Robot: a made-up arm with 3 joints.
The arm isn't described. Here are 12 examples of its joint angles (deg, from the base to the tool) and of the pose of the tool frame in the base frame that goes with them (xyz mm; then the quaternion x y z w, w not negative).
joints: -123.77 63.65 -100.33
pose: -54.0 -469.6 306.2 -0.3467 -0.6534 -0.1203 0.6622
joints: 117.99 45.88 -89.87
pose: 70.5 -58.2 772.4 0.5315 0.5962 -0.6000 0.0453
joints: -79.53 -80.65 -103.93
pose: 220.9 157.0 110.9 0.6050 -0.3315 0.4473 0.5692
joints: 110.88 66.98 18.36
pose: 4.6 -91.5 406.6 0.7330 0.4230 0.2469 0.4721
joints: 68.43 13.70 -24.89
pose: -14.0 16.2 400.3 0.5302 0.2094 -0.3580 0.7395
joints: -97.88 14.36 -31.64
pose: 78.2 -276.4 401.6 -0.5170 -0.3274 0.1858 0.7688
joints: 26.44 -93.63 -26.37
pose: 290.2 -111.2 435.0 0.3267 -0.7408 -0.2274 0.5410
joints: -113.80 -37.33 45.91
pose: 33.6 74.9 361.6 -0.7977 -0.3256 0.4890 0.1362
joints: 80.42 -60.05 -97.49
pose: 436.1 13.7 485.1 -0.6231 0.3707 0.6873 0.0446
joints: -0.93 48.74 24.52
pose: 79.7 -150.4 398.1 -0.1495 0.4059 0.1938 0.8806
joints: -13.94 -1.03 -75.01
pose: 17.4 9.0 137.3 0.3292 -0.2859 -0.3316 0.8366
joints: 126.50 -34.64 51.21
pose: 102.9 -243.4 262.0 0.5182 0.0904 -0.2843 0.8015
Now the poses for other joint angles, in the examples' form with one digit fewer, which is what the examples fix.
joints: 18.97 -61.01 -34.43
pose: 245 -41 328 0.374 -0.557 -0.225 0.707
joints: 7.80 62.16 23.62
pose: 52 -151 395 -0.061 0.515 0.205 0.830
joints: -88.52 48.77 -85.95
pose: -99 -351 213 -0.254 -0.446 -0.216 0.831
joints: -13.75 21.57 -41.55
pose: -72 -108 256 0.050 -0.049 -0.225 0.972
